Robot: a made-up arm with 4 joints.
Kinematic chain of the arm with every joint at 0, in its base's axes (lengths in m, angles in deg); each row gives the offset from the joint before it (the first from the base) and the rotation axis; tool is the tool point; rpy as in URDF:
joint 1: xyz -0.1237 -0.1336 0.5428 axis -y
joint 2: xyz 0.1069 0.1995 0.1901 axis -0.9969 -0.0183 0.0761
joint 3: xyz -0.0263 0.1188 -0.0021 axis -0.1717 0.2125 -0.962
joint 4: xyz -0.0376 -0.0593 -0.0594 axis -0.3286 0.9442 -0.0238
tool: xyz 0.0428 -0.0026 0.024 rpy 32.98 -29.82 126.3
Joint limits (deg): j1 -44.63..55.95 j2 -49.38..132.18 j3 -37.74..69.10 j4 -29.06..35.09
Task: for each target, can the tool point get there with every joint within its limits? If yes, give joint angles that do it. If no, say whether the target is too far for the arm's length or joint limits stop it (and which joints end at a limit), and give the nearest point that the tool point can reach.
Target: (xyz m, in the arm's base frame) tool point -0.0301 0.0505 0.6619
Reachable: yes | joints 3.47 63.34 -9.98 12.85
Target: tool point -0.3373 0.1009 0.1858
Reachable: no: joint limits stop it (at a limit: joint 1, joint 3, joint 4) | nearest point -0.1988 0.0822 0.6014 | short by 0.439 m
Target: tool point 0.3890 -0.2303 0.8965
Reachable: no: too far | nearest point 0.0546 -0.0381 0.6658 | short by 0.449 m
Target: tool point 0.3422 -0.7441 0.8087
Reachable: no: too far | nearest point 0.0644 -0.0381 0.6502 | short by 0.775 m
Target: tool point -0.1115 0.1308 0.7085
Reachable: yes | joints 25.96 -9.05 7.33 26.11
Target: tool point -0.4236 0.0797 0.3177
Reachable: no: joint limits stop it (at a limit: joint 1, joint 3, joint 4) | nearest point -0.1994 0.0861 0.6019 | short by 0.362 m
